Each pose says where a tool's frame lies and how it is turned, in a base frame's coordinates. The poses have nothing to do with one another.
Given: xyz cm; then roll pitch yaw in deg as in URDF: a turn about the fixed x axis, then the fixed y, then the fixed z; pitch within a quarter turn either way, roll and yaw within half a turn.
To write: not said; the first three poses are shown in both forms.
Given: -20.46 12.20 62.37 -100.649 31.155 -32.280
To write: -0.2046 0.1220 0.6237 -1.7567 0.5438 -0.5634
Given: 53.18 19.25 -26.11 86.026 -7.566 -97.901
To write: 0.5318 0.1925 -0.2611 1.5014 -0.1321 -1.7087
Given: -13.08 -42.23 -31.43 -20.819 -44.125 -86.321
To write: -0.1308 -0.4223 -0.3143 -0.3634 -0.7701 -1.5066
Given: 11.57 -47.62 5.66 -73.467 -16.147 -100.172
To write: 0.1157 -0.4762 0.0566 -1.2822 -0.2818 -1.7483
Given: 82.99 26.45 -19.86 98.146 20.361 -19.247
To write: 0.8299 0.2645 -0.1986 1.7130 0.3554 -0.3359
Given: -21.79 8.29 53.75 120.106 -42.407 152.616
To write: -0.2179 0.0829 0.5375 2.0962 -0.7401 2.6637
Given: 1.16 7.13 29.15 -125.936 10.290 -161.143
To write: 0.0116 0.0713 0.2915 -2.1980 0.1796 -2.8125
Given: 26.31 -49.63 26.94 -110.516 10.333 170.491
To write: 0.2631 -0.4963 0.2694 -1.9289 0.1803 2.9756
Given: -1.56 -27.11 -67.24 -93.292 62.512 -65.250
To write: -0.0156 -0.2711 -0.6724 -1.6283 1.0910 -1.1388
